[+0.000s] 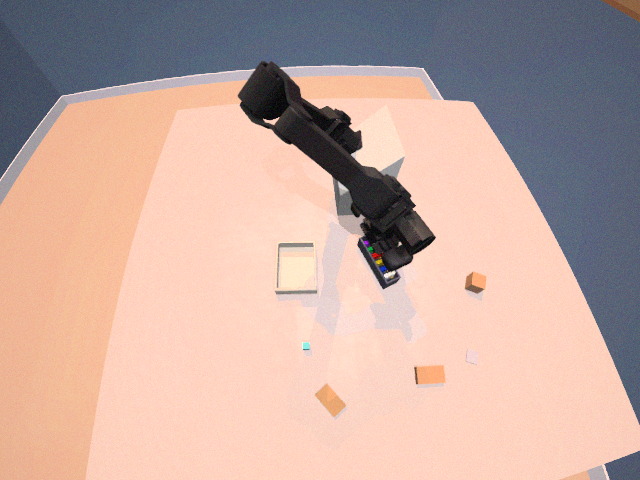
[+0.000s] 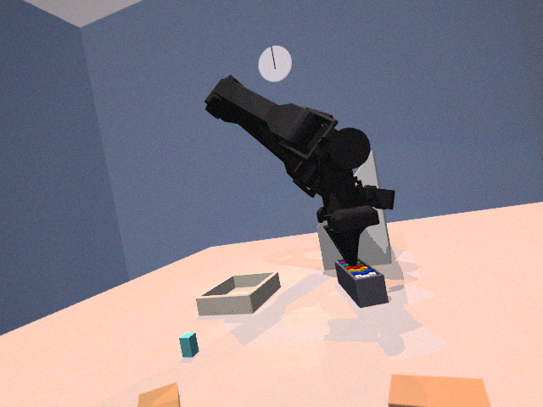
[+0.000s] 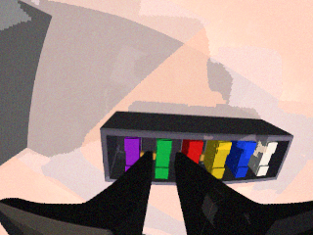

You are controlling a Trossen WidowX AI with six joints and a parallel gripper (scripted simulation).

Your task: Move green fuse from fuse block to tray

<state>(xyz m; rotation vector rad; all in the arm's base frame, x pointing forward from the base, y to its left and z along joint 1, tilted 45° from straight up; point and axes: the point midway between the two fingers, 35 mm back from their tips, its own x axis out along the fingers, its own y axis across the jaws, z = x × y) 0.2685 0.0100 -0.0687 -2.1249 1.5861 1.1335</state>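
Now: gripper tip 10 mm above the green fuse. From my gripper tip the other things lie so: teal block (240 mm ahead, 160 mm to the right, 20 mm below); then red fuse (20 mm ahead, 10 mm to the left, 10 mm below); then grey tray (190 mm to the right, 50 mm ahead, 30 mm below).
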